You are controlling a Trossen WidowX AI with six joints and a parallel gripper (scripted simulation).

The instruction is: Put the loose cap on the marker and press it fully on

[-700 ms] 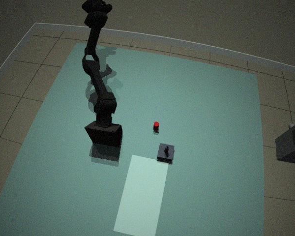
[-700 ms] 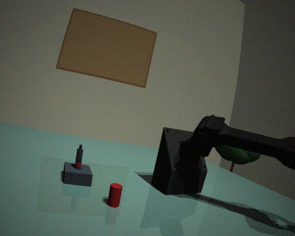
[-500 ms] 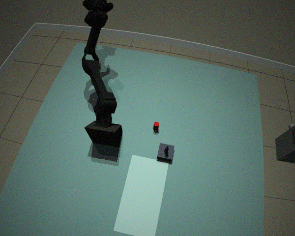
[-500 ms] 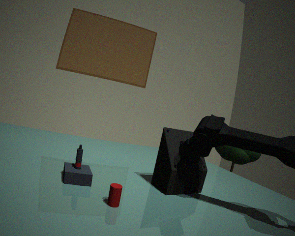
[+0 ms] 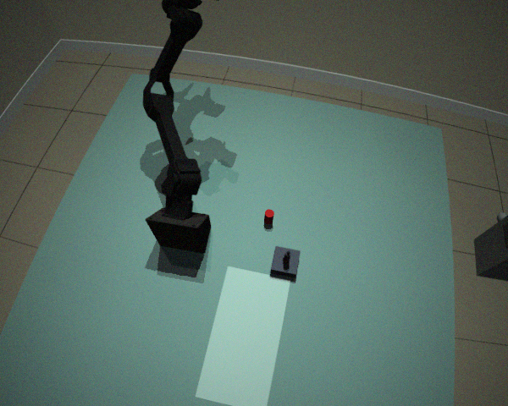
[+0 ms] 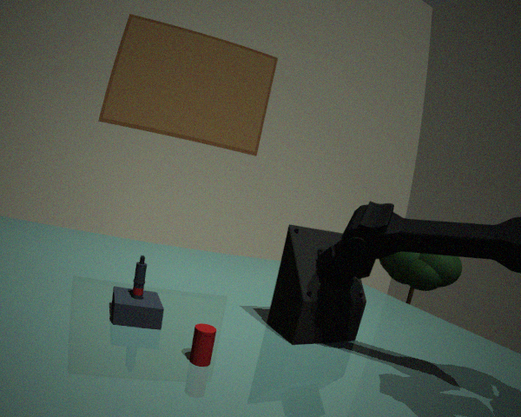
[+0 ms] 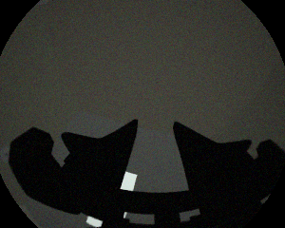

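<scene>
My gripper tip is now 330 mm short of the red cap, 520 mm to the left of it and 530 mm above it. Round my gripper tip: dark holder block 410 mm ahead, 650 mm to the right, 540 mm below.
</scene>
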